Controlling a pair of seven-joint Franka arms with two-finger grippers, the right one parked.
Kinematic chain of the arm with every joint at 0, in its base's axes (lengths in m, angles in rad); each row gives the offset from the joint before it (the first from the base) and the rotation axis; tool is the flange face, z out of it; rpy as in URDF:
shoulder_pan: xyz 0 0 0.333 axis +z
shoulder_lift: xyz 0 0 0 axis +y
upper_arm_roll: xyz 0 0 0.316 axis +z
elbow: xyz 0.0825 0 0 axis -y
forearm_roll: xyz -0.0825 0 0.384 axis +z
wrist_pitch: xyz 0 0 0 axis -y
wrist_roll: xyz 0.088 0 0 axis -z
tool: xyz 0 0 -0.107 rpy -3.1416 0 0
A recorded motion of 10 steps. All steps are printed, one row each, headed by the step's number.
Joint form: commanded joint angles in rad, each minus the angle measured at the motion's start. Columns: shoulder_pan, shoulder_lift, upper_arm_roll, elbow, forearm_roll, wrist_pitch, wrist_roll.
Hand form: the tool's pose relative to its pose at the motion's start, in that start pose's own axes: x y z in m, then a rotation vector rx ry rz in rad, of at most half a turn. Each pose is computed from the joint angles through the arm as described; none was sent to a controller.
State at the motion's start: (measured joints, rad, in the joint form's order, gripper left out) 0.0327 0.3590 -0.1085 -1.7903 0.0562 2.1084 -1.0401
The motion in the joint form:
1: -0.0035 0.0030 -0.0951 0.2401 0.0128 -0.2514 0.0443
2: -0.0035 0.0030 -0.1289 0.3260 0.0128 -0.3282 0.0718
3: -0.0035 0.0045 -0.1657 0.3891 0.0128 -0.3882 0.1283
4: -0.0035 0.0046 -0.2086 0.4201 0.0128 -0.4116 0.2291
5: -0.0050 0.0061 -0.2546 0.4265 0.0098 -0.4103 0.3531
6: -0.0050 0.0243 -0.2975 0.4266 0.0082 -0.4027 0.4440
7: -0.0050 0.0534 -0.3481 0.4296 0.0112 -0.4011 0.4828
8: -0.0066 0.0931 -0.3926 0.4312 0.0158 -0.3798 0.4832
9: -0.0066 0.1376 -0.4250 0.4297 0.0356 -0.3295 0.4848
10: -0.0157 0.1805 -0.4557 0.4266 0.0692 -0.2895 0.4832
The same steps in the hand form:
1: -0.0339 0.0405 -0.0924 0.0013 -0.0148 0.1295
2: -0.0472 0.0497 -0.1283 -0.0133 -0.0169 0.1833
3: -0.0637 0.0568 -0.1541 -0.0232 -0.0238 0.2703
4: -0.0846 0.0651 -0.1693 -0.0409 -0.0278 0.4094
5: -0.1091 0.0749 -0.1745 -0.0618 -0.0342 0.5773
6: -0.1295 0.0859 -0.1671 -0.0727 -0.0526 0.7075
7: -0.1526 0.0981 -0.1550 -0.0756 -0.0824 0.7925
8: -0.1721 0.1119 -0.1377 -0.0863 -0.1108 0.8328
9: -0.1824 0.1260 -0.1175 -0.1068 -0.1143 0.8615
10: -0.1982 0.1388 -0.0967 -0.1116 -0.1127 0.8986

